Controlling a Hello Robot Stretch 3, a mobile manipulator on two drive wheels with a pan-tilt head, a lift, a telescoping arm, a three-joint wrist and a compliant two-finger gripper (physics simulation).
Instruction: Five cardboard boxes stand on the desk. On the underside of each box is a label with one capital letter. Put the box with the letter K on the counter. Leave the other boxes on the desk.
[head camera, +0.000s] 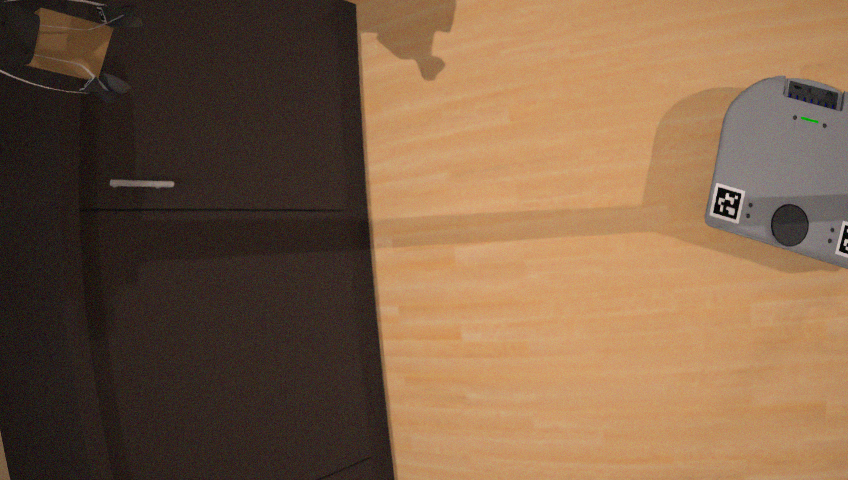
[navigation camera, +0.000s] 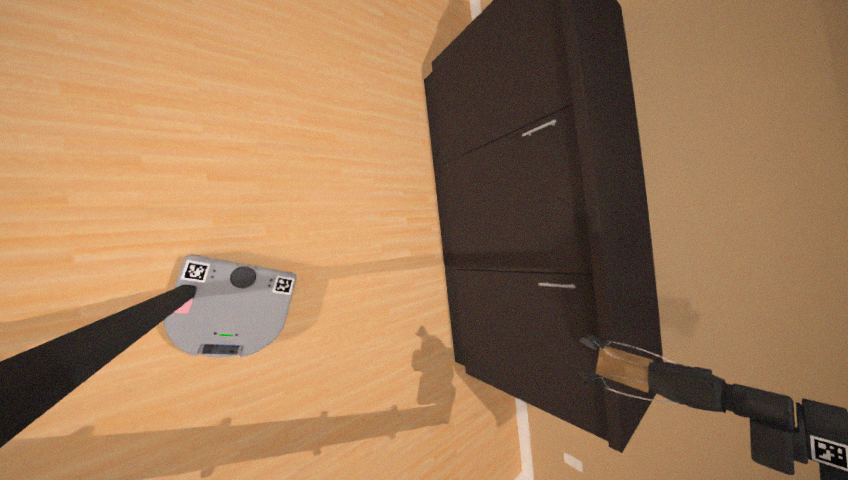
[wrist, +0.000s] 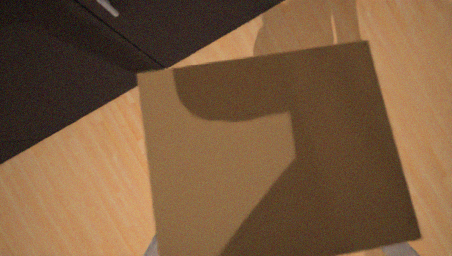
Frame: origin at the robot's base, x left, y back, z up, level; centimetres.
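Seen in the pictures: gripper, fingertip midpoint: (head camera: 134, 56) (navigation camera: 579, 355); robot's base at its link origin: (head camera: 787, 223) (navigation camera: 242, 276).
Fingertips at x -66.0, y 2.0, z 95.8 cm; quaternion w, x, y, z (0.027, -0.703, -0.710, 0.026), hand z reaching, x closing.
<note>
Pixels of each thing's top centre, then the offset from my fingertips to it. "spot": a spot on its surface instead.
- brown cardboard box at its top centre: (wrist: 266, 197) (head camera: 24, 39) (navigation camera: 653, 374) dy +0.2, dx -3.2, dz +13.0 cm
- silver handle at a spot on its surface: (head camera: 142, 183) (navigation camera: 556, 285) spot: dy -19.4, dx -28.7, dz -21.4 cm
A brown cardboard box (head camera: 72, 46) (navigation camera: 623, 369) (wrist: 280, 150) is between the fingers of my gripper (head camera: 121, 51) (navigation camera: 589, 360), which is shut on it. The box fills much of the wrist view, its plain face partly in shadow. No label or letter shows on the visible faces. The dark counter (head camera: 35, 309) (navigation camera: 624, 208) (wrist: 55, 75) is a long cabinet with handles. The held box overlaps one end of the counter in the head and navigation views; its height over the top is hard to tell. The desk and the other boxes do not show.
My grey base (head camera: 767, 154) (navigation camera: 255, 312) stands on the wooden floor, away from the counter's front. A wall (navigation camera: 743, 178) runs behind the counter. A silver handle (head camera: 142, 183) (navigation camera: 557, 285) sits on the counter's front. A black pole (navigation camera: 89, 350) crosses the navigation view's lower left.
</note>
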